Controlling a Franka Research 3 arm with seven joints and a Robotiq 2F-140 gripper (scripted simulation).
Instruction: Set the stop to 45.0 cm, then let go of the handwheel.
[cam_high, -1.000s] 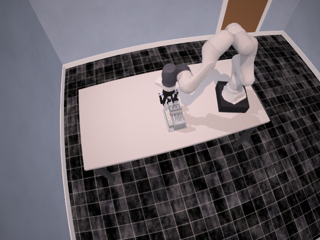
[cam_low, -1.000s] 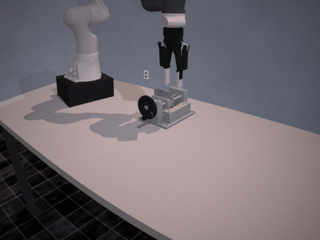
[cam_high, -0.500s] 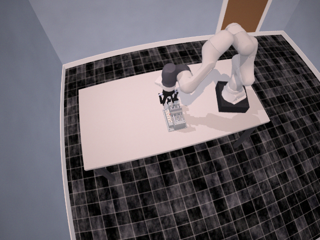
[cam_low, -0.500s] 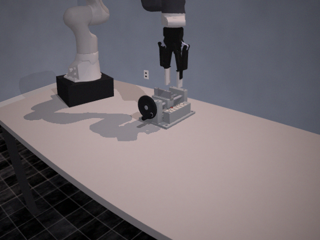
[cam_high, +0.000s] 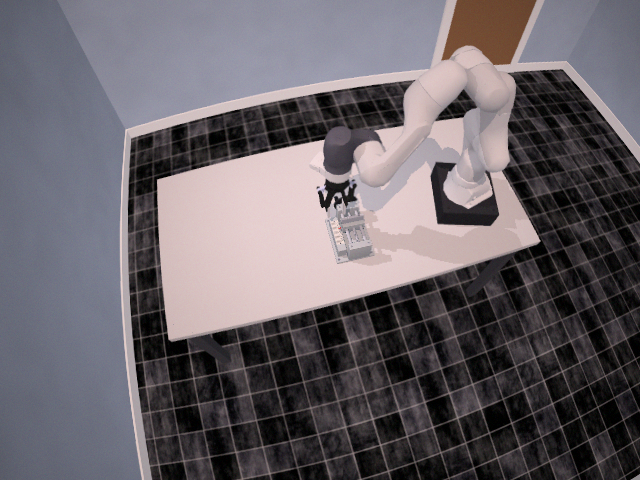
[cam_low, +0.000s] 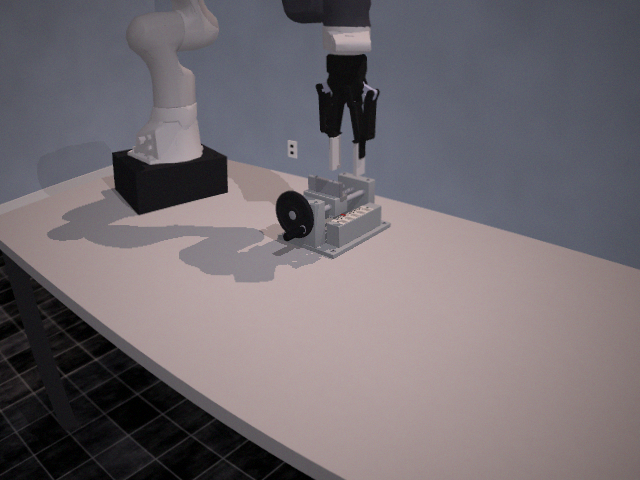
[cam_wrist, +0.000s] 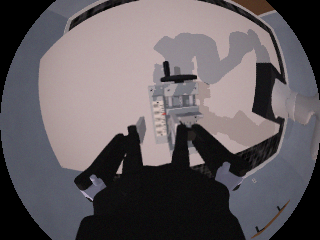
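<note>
Now: the black handwheel 50 mm behind my hand, 100 mm to the right of it and 130 mm below it. Also, from my hand: grey stop fixture (50 mm behind, 20 mm to the left, 100 mm below).
</note>
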